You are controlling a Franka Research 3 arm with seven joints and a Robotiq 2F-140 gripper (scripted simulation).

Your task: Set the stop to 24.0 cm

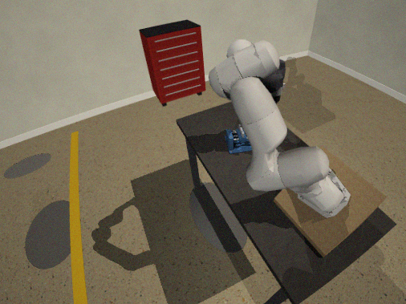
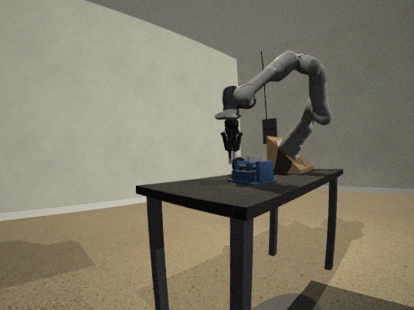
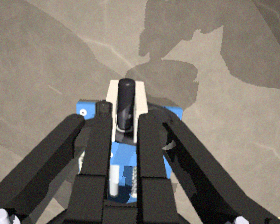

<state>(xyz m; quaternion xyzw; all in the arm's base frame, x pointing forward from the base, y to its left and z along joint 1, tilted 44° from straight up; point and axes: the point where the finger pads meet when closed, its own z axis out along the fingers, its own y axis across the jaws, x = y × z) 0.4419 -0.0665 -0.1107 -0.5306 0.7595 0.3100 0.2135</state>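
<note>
My hand is 2 cm above the handwheel grip.
</note>
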